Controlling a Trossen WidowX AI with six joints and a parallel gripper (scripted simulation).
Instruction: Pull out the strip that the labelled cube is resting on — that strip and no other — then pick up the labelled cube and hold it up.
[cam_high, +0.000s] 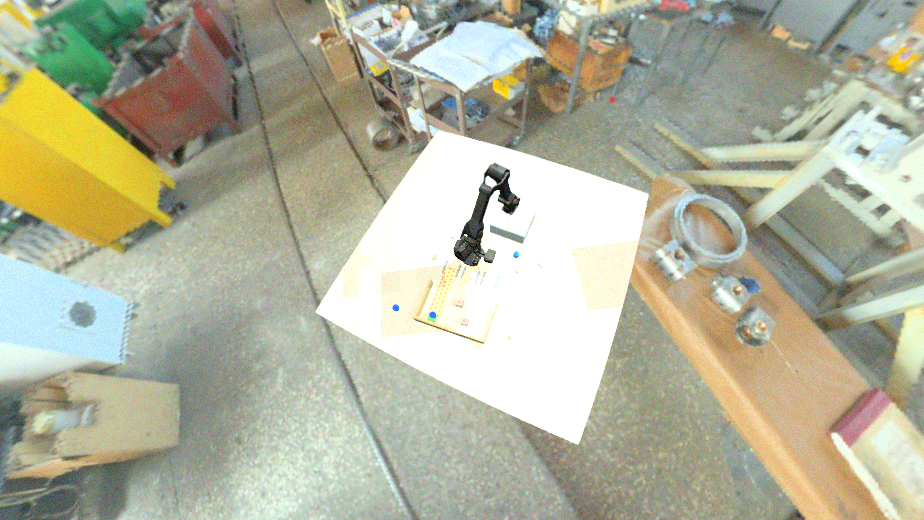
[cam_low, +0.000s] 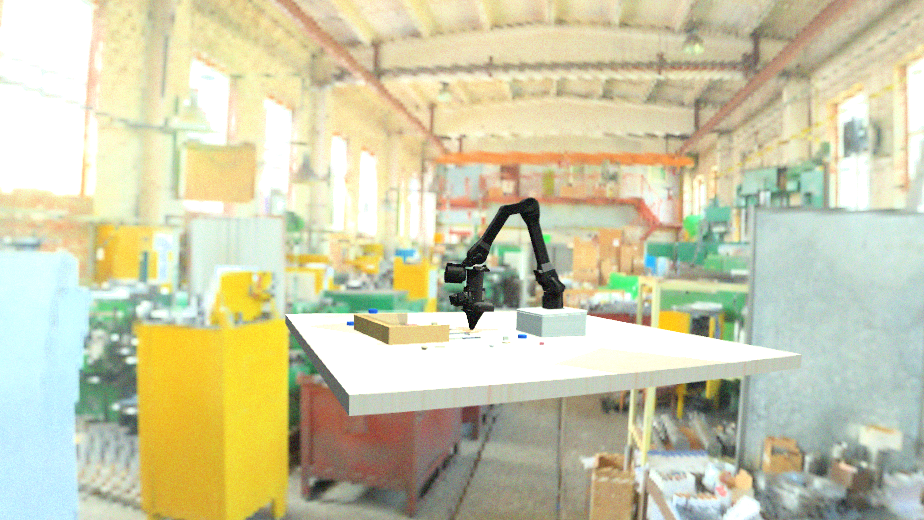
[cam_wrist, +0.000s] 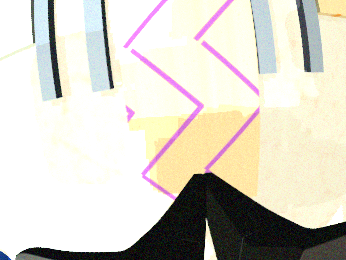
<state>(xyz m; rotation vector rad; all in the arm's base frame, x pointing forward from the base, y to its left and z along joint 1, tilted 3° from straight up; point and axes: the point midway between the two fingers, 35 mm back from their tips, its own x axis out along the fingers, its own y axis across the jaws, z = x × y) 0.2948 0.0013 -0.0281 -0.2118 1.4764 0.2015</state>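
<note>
The yellow-dotted strip is 21 cm ahead of my gripper tip and 3 cm to the right of it.
</note>
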